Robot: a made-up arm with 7 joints.
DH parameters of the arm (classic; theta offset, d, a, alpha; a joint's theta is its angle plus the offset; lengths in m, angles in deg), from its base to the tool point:
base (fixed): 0 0 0 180
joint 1: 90 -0.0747 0.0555 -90
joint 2: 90 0.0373 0.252 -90
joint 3: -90 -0.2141 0.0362 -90
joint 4: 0 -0.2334 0.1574 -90
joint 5: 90 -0.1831 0.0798 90
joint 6: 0 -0.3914 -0.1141 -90
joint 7: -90 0.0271 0.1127 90
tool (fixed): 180 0.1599 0 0
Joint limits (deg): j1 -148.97..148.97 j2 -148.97..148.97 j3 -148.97..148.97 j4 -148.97..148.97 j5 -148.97..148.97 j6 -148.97..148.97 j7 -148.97..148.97
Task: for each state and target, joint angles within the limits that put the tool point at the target. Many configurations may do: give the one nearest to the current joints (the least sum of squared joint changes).
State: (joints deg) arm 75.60 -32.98 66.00 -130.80 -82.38 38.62 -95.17
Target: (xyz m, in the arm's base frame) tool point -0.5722 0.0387 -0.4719
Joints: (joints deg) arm 46.83 -22.99 42.64 -131.97 -71.47 47.41 -86.78
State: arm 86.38 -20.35 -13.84 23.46 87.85 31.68 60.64
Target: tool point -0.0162 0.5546 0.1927
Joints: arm 118.94 -20.79 -0.10 34.74 107.52 34.20 32.71
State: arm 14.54 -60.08 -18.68 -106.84 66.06 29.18 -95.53
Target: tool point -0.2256 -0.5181 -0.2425
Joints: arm 25.04 -94.46 -10.78 -99.70 47.04 -1.56 -68.39
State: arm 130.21 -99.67 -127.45 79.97 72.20 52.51 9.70
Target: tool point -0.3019 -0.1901 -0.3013
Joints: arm 133.47 -85.43 -148.97 77.71 91.76 55.82 10.15
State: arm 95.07 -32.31 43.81 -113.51 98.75 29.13 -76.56
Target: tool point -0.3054 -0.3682 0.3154
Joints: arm 99.97 -32.77 33.85 -113.21 91.81 28.35 -80.76
